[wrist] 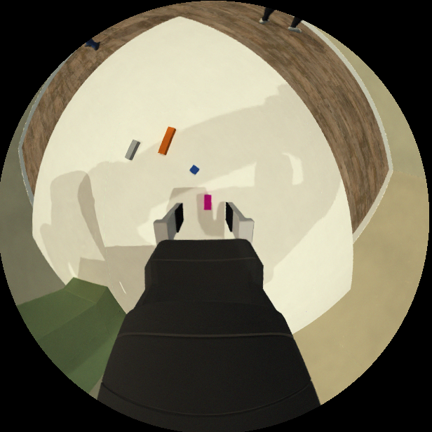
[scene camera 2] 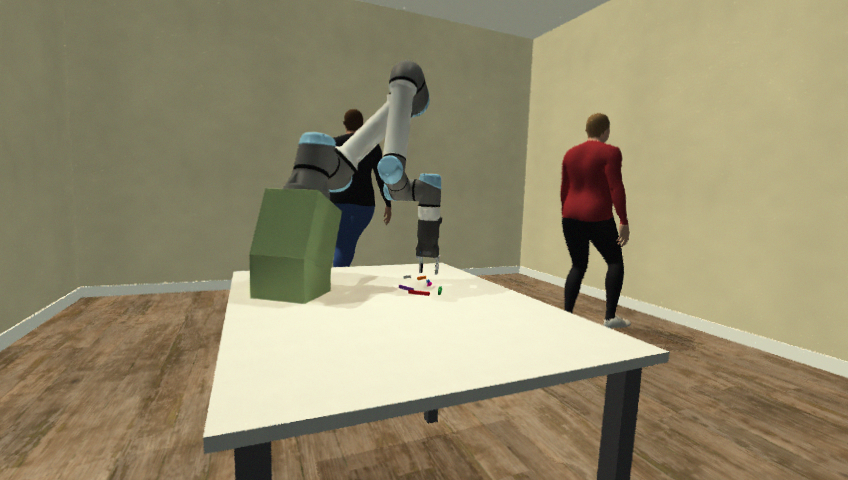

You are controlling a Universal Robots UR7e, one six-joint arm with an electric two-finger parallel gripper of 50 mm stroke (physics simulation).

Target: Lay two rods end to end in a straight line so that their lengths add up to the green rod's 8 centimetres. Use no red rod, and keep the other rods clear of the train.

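Frame: origin at the arm's base, x left, y up, z ahead, level; centimetres.
Seen in the pictures: gripper, fingertip midpoint: (scene camera 2: 428, 273); arm's base, link origin: (scene camera 2: 305, 200).
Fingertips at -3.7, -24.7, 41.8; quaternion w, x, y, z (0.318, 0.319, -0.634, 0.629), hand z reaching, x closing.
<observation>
Pixels of each thing's middle, then the offset from my fingertips to it, as dx, dy, dz. Level surfaces: height alone.
- short magenta rod, body centre: (scene camera 2: 429, 284) +0.0, -3.9, +0.5
- orange rod, body centre: (scene camera 2: 421, 277) +10.6, -3.9, +1.3
- shorter grey rod, body centre: (scene camera 2: 407, 276) +13.6, -3.9, -3.6
- purple rod, body centre: (scene camera 2: 406, 288) -4.1, -3.9, -9.5
- red rod, body centre: (scene camera 2: 418, 292) -11.1, -3.9, -7.3
- green rod, body centre: (scene camera 2: 440, 290) -9.5, -3.9, +0.7
- white table, surface height: dy -4.4
My gripper (scene camera 2: 429, 265) (wrist: 204, 211) is open and empty above the table. In the wrist view a short magenta rod (wrist: 207, 202) (scene camera 2: 429, 284) lies below, between the two fingers' lines and a little ahead of them. A small blue block (wrist: 194, 170) lies beyond it. An orange rod (wrist: 167, 140) (scene camera 2: 421, 277) and a shorter grey rod (wrist: 132, 150) (scene camera 2: 407, 276) lie apart, farther up and left. In the scene view a purple rod (scene camera 2: 405, 287) lies close to a red rod (scene camera 2: 418, 292), and a green rod (scene camera 2: 439, 290) lies to their right. These three do not show in the wrist view.
The rods lie on a white table (scene camera 2: 416, 356) (wrist: 200, 65). A green pedestal (scene camera 2: 291, 249) (wrist: 75, 320) carries the arm at the table's left side. One person in red (scene camera 2: 593, 181) stands right of the table, another in black (scene camera 2: 360, 193) behind the arm.
</observation>
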